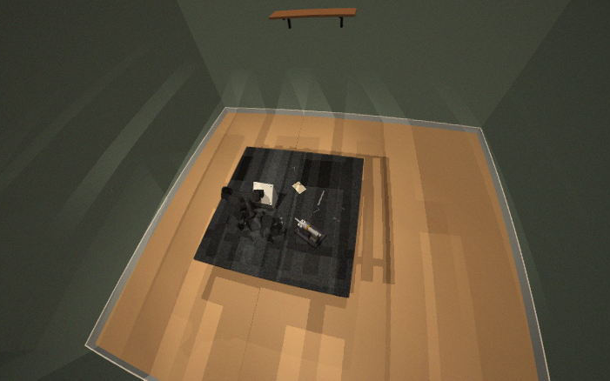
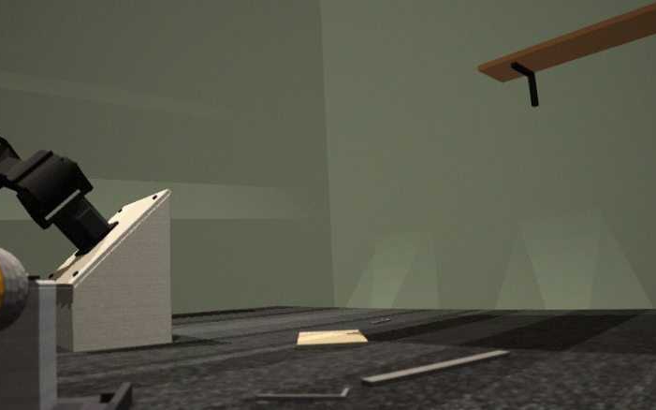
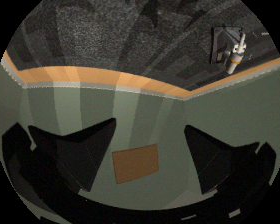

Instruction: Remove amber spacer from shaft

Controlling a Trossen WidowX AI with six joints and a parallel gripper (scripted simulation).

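The amber spacer is 330 mm ahead of my gripper tip, 200 mm below it and 140 mm to the left of it. From my gripper tip the other things lie so: thin grey bar (480 mm to the left, 370 mm ahead, 280 mm below); tan flat plate (560 mm to the left, 280 mm below, 150 mm ahead).
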